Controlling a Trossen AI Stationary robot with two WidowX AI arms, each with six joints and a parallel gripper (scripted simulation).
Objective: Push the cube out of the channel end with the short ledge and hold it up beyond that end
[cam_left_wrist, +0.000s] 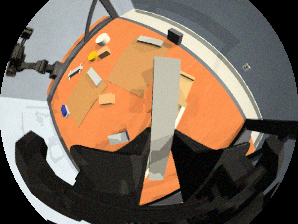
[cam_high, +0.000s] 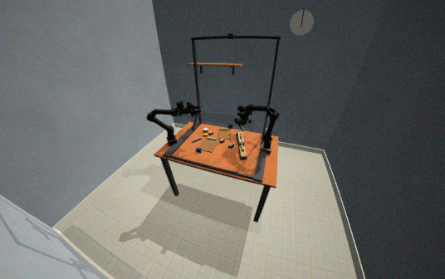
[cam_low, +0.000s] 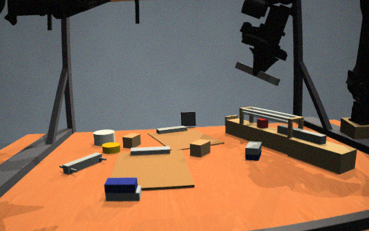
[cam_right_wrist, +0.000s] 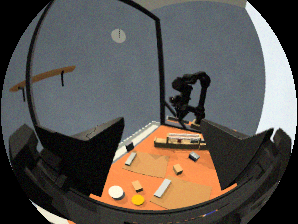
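My left gripper is now 40 mm short of the tan channel and 170 mm above it. The rest, counted from my left hand: yellow disc (60 mm behind, 420 mm to the right, 210 mm below); pegged bar (50 mm ahead, 490 mm to the right, 210 mm below).
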